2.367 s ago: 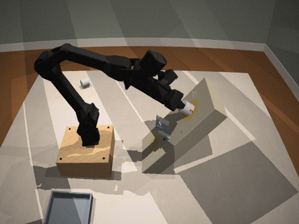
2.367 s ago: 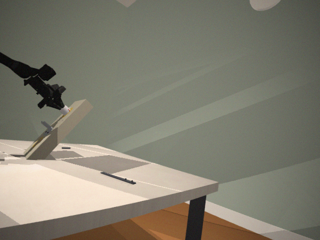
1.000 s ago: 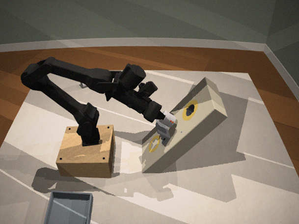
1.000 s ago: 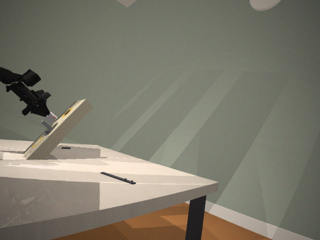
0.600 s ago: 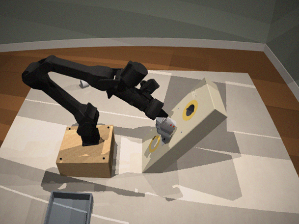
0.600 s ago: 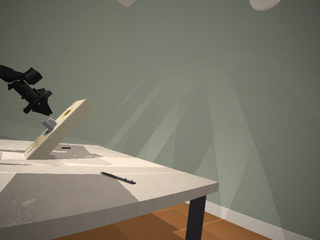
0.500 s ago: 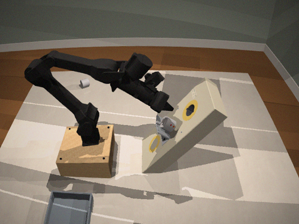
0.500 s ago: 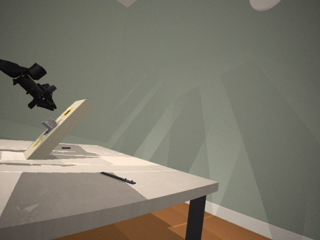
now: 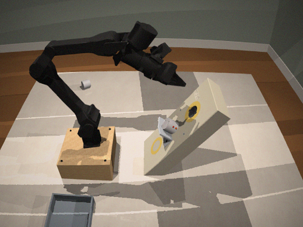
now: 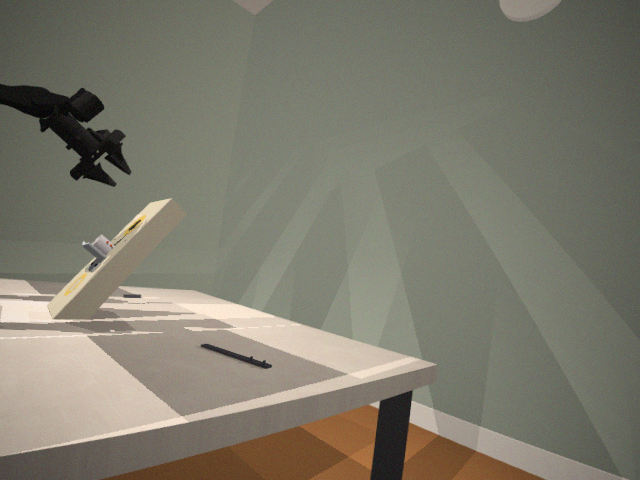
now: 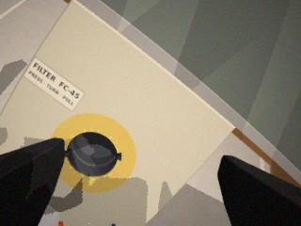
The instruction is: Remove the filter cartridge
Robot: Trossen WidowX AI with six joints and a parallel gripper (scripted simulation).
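The round filter cartridge is 18 cm below my gripper tip, 3 cm behind it and 1 cm to the left of it. From my gripper tip the other things lie so: dark grey tray (40 cm behind, 34 cm below, 23 cm to the right); beige service panel (20 cm below, 2 cm ahead); grey flap (21 cm below, 4 cm behind, 1 cm to the left).
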